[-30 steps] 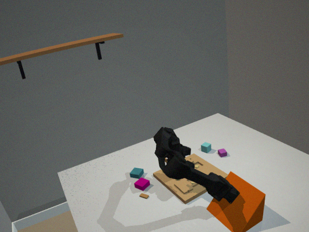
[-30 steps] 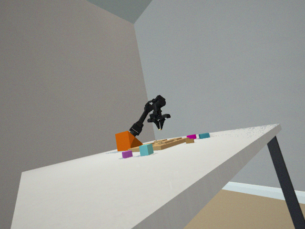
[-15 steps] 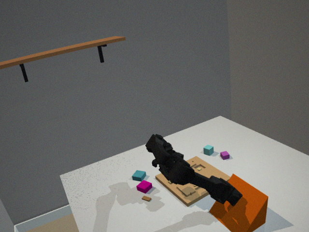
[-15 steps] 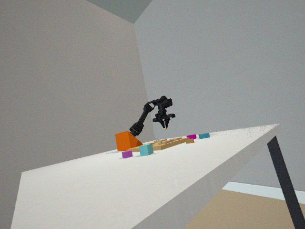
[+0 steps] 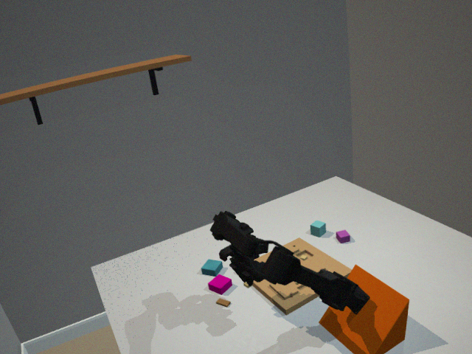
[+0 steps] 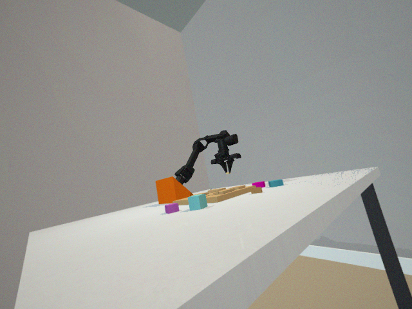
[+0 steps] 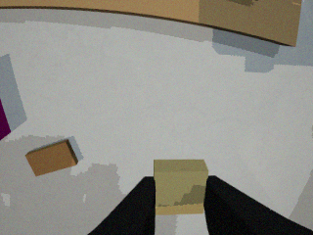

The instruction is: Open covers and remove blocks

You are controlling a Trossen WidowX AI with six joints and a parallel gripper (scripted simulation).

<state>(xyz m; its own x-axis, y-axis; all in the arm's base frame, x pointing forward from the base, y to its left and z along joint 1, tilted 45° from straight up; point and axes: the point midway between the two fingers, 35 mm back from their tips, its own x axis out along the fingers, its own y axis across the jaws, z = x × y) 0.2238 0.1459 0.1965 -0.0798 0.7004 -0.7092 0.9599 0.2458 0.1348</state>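
My gripper tip is now 90 mm short of the tan puzzle board, 190 mm to the left of it and 90 mm above it. Round my gripper tip: flat brown piece: 80 mm ahead, 70 mm to the left, 110 mm below; then teal block: 280 mm ahead, 30 mm to the left, 100 mm below; then magenta block: 170 mm ahead, 40 mm to the left, 100 mm below.
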